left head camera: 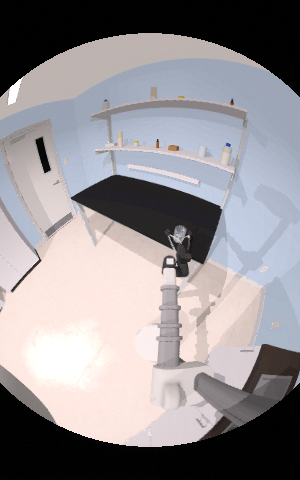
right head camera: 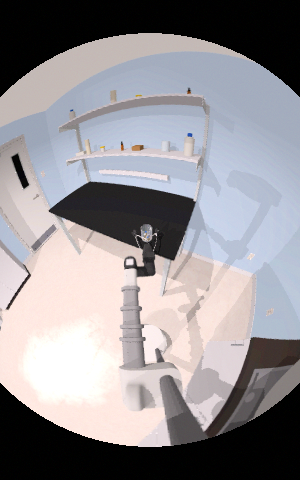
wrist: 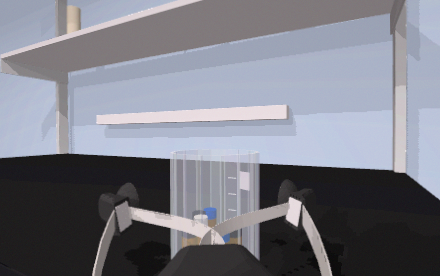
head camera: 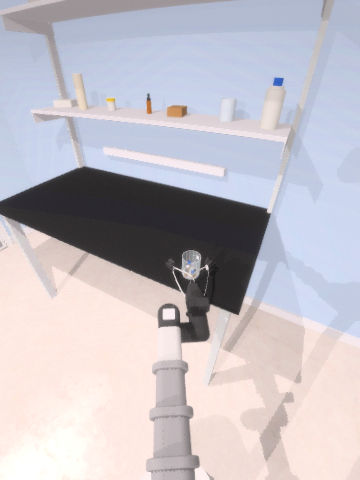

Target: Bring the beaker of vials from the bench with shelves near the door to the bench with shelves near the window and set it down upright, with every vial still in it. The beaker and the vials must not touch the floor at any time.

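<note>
The clear beaker (head camera: 191,256) (left head camera: 179,229) (right head camera: 146,228) (wrist: 215,167) stands upright on the black top of the bench with shelves (head camera: 150,215) (left head camera: 145,200) (right head camera: 120,205) (wrist: 365,200), near its front right corner. Several vials (wrist: 210,214) with blue, white and dark caps are inside it; their lower parts are hidden in the wrist view by the gripper. My gripper (head camera: 190,265) (left head camera: 179,233) (right head camera: 146,233) (wrist: 209,197) is open. Its fingertips are on the left and right of the beaker, with a gap on each side. The bench near the window cannot be made out.
The lower shelf (head camera: 200,125) above the bench holds a large blue-capped bottle (head camera: 273,107), a brown box (head camera: 177,111) and other items. A white rail (head camera: 165,161) (wrist: 192,115) runs along the wall. The door (left head camera: 37,180) (right head camera: 35,200) is at the left. Cabinets are at the lower right.
</note>
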